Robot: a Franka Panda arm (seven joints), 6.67 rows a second.
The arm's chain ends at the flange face. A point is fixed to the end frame.
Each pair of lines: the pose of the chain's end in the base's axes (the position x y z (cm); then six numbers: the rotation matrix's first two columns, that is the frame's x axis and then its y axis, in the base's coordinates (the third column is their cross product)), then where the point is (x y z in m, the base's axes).
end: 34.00 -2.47 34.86 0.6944 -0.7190 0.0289 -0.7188 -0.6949 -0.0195
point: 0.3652 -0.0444 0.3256
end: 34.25 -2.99 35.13 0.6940 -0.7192 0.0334 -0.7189 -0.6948 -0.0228
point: 0.3678 -0.0496 0.3284
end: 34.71 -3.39 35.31 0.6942 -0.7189 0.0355 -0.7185 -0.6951 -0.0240
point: 0.3725 -0.0536 0.3303
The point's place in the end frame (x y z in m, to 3 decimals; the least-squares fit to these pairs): 0.031 -0.004 0.024
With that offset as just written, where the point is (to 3 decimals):
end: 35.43 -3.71 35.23 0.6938 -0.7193 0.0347 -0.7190 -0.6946 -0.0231
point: 0.380 -0.057 0.329
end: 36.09 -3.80 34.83 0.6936 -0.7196 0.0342 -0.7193 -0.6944 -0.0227
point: 0.386 -0.058 0.325
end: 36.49 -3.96 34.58 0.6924 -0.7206 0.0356 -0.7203 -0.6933 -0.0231
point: 0.390 -0.059 0.323
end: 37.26 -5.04 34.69 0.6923 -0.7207 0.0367 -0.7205 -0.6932 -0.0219
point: 0.398 -0.070 0.324
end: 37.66 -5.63 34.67 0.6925 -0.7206 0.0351 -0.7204 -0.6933 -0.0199
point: 0.402 -0.076 0.324
